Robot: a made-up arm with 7 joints.
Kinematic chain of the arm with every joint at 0, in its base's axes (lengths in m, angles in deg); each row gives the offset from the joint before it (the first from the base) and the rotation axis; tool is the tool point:
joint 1: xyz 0 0 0.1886 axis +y
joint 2: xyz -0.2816 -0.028 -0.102 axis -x
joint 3: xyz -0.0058 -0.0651 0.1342 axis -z
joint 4: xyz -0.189 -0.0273 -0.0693 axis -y
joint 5: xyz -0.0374 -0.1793 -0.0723 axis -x
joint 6: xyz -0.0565 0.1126 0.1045 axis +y
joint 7: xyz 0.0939 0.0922 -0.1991 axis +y
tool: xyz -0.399 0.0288 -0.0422
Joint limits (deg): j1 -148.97..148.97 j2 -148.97..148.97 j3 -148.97..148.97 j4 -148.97..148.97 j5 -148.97..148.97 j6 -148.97..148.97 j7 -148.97..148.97
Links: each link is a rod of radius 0.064 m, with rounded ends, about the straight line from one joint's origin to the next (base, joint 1, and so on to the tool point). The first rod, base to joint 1, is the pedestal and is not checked.
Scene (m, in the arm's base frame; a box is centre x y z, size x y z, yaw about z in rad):
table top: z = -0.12
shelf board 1: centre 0.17 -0.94 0 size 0.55 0.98 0.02 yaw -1.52
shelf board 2: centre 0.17 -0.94 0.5 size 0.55 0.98 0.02 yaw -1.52
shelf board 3: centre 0.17 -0.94 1 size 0.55 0.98 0.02 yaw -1.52
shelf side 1: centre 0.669 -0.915 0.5 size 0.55 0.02 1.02 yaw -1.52
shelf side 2: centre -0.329 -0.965 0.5 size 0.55 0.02 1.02 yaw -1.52
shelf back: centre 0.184 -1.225 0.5 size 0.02 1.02 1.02 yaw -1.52
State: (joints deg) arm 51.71 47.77 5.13 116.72 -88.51 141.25 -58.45
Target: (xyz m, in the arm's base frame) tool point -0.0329 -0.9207 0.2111
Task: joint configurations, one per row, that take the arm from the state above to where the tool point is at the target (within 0.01 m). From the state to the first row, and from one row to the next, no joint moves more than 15 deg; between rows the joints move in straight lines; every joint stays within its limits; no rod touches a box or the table.
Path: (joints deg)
1: 40.26 58.11 6.76 124.29 -88.91 133.52 -58.25
2: 28.80 68.45 8.38 131.87 -89.31 125.80 -58.06
3: 17.35 78.79 10.01 139.44 -89.70 118.07 -57.86
4: 5.90 89.12 11.63 147.01 -90.10 110.35 -57.66
5: 20.44 88.50 9.59 147.00 -90.69 102.06 -67.68
6: 34.97 87.87 7.55 146.99 -91.27 93.76 -77.69
7: 49.51 87.24 5.51 146.98 -91.85 85.47 -87.71
8: 64.05 86.61 3.46 146.96 -92.43 77.18 -97.72
9: 61.37 75.26 -1.00 141.95 -93.69 89.57 -91.69
10: 58.69 63.92 -5.46 136.94 -94.94 101.95 -85.67
11: 56.01 52.58 -9.93 131.92 -96.20 114.34 -79.64
12: 53.33 41.24 -14.39 126.91 -97.45 126.73 -73.62
13: 50.66 29.90 -18.85 121.90 -98.71 139.11 -67.59

